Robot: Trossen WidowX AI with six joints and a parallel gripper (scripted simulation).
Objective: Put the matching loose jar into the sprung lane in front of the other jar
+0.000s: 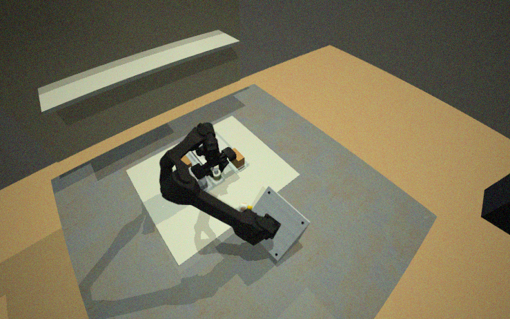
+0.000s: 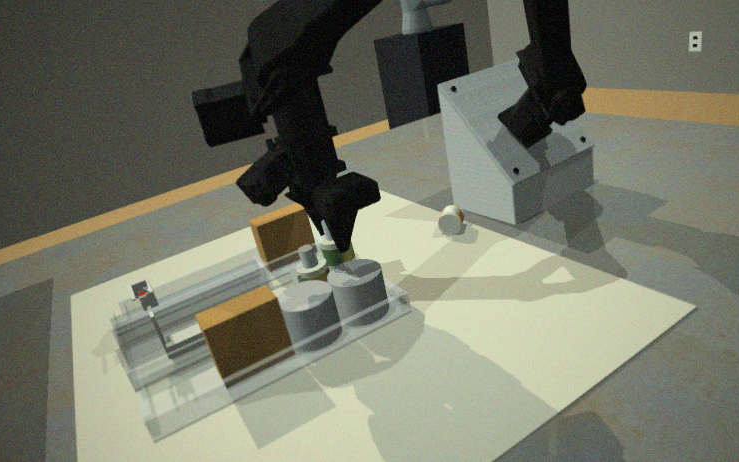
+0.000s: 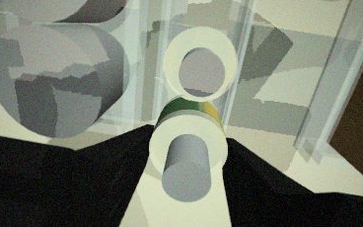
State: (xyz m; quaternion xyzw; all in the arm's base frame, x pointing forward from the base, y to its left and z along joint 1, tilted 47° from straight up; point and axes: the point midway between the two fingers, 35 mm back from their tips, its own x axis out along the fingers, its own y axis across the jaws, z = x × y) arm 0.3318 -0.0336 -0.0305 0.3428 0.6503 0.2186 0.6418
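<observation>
Now: gripper tip 140 mm short of the clear pusher lane, 50 mm to the left of it and 30 mm above it. Also, from my gripper tip: red mark 210 mm ahead, 70 mm to the right, 20 mm above.
</observation>
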